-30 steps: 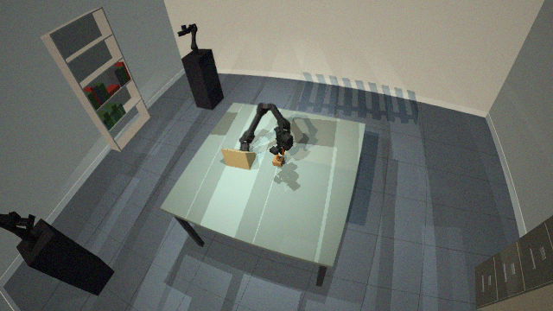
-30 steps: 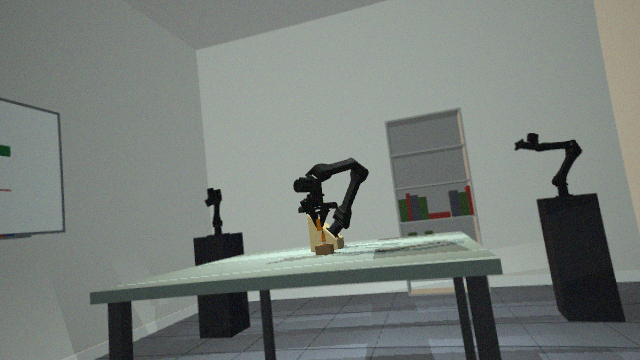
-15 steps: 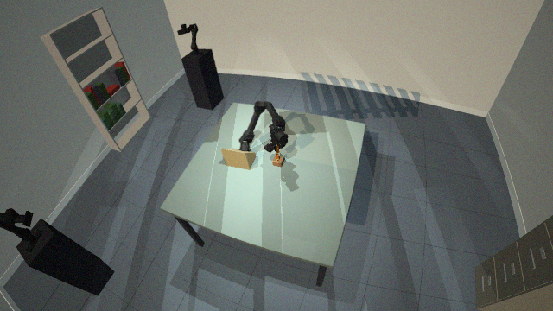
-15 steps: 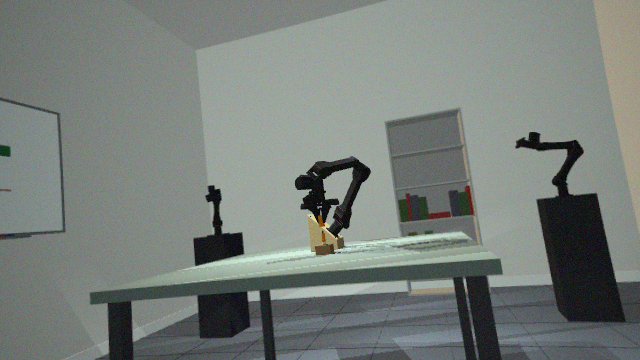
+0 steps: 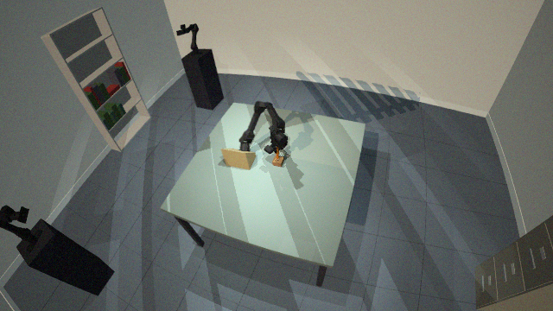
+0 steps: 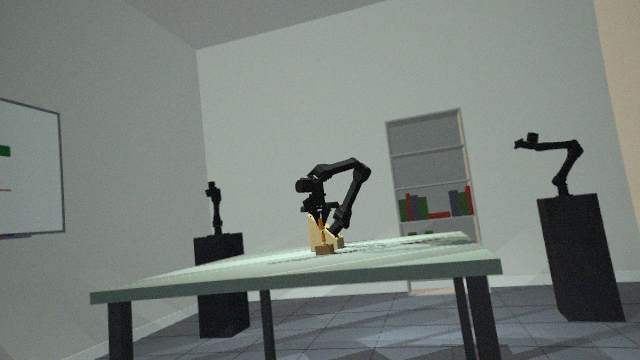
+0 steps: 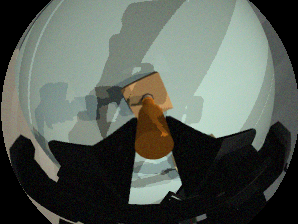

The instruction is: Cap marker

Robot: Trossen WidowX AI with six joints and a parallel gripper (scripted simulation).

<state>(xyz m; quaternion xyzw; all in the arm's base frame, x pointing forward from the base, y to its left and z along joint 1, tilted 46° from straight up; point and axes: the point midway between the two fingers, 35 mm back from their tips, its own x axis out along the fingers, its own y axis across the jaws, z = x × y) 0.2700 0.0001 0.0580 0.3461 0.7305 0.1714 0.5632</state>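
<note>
Right now the holder block is 10 cm below my gripper tip.
</note>
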